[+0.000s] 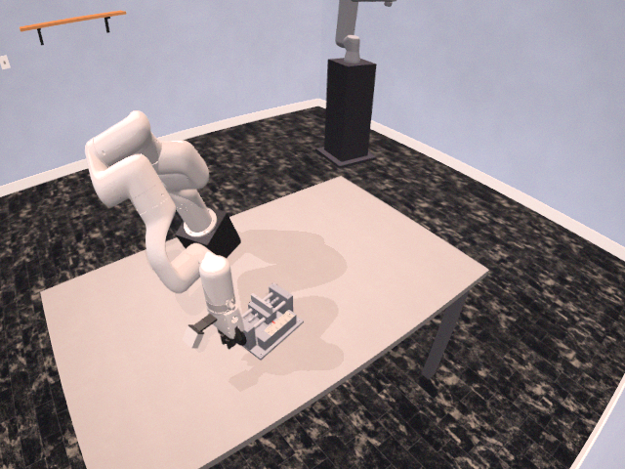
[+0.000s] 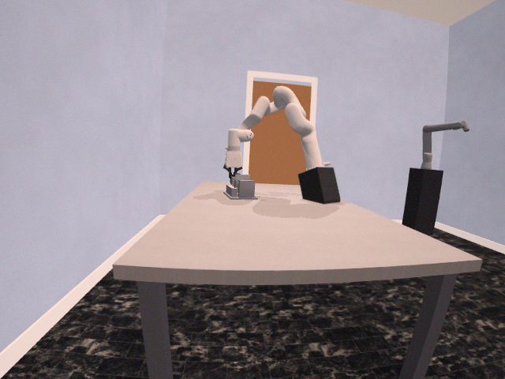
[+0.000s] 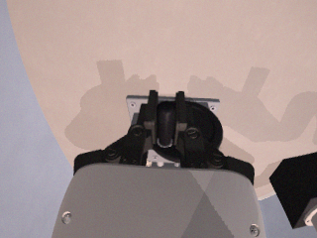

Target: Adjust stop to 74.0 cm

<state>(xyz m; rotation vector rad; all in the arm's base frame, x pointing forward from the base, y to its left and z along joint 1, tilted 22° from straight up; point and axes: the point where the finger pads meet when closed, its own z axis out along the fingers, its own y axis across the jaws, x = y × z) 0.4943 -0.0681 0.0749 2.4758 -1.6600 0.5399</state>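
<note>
Right now the handwheel knob is 1 cm to the left of my hand. Round my hand: sliding stop block: 6 cm behind, 14 cm to the left, 1 cm below; then black handwheel: 1 cm behind, 2 cm to the left, 1 cm below.
</note>
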